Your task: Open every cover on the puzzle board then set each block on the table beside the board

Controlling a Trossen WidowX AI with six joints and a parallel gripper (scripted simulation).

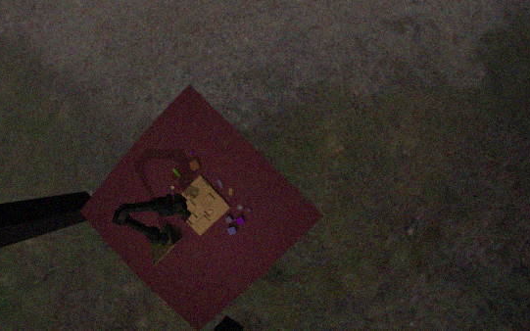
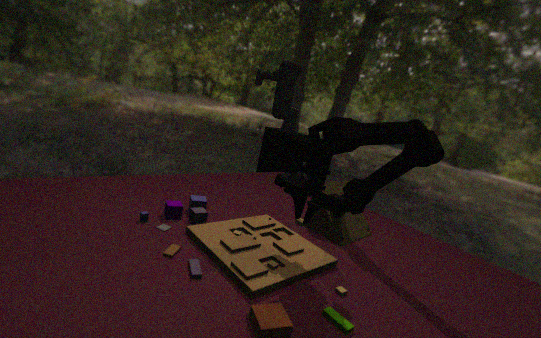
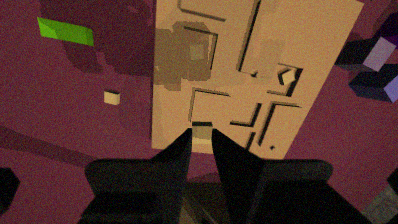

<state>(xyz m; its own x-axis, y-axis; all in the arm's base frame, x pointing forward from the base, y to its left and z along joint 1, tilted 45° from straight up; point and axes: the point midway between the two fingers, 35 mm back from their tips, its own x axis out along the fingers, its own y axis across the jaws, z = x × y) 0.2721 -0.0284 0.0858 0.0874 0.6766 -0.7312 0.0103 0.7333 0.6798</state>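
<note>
The green bar lies 110 mm ahead of my gripper tip, 190 mm to the left of it and 110 mm below it. Also, from my gripper tip: orange block (230 mm ahead, 120 mm to the left, 100 mm below); then dark block (90 mm ahead, 290 mm to the right, 90 mm below); then grey bar (240 mm ahead, 90 mm to the right, 110 mm below).
</note>
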